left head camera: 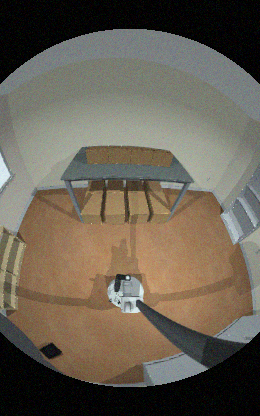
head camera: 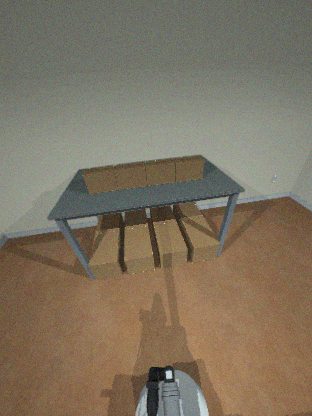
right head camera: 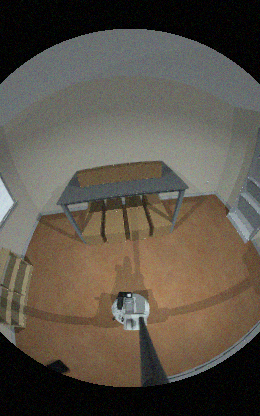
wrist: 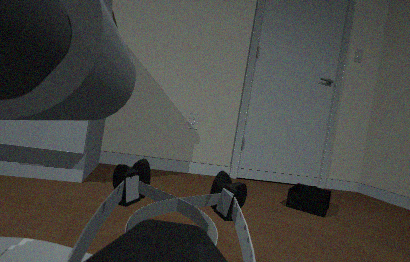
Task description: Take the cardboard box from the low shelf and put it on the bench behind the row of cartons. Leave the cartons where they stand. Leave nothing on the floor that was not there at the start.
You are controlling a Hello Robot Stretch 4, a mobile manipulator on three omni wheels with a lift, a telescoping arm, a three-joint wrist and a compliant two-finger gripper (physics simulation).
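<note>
The bench stands against the far wall. A row of brown cartons stands side by side on its top, toward the back. The bench top behind the row is hidden by the cartons. A low white unit with a dark opening stands at the left in the wrist view. I cannot pick out the cardboard box on a low shelf. My gripper is open and empty, its two black fingertips well apart above the floor, far from the bench.
Several large cardboard boxes fill the space under the bench. A grey shelf unit stands at the right wall, striped boxes at the left. A black block lies on the floor near the door.
</note>
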